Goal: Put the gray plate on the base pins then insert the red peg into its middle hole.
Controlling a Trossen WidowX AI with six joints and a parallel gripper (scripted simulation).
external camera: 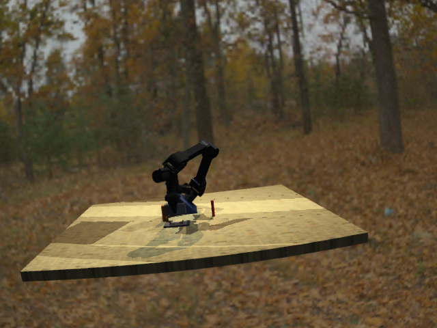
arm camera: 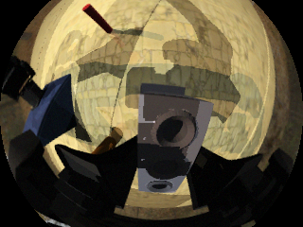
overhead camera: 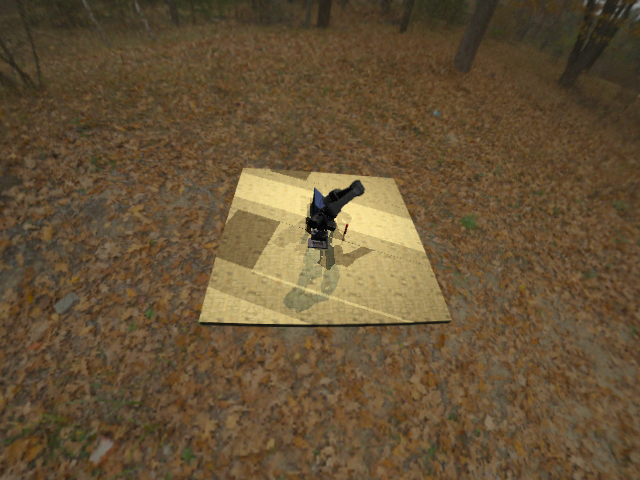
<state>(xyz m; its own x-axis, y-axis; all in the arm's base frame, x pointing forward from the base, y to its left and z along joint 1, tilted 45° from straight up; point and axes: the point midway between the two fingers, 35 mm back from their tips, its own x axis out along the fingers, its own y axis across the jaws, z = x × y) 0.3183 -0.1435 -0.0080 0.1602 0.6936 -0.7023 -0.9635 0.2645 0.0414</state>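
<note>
My gripper tip is now 70 mm past the red peg, 190 mm to the right of it and 20 mm above it. Also, from my gripper tip: orange cylinder (110 mm behind, 40 mm to the right, 20 mm below); gray plate (30 mm above).
</note>
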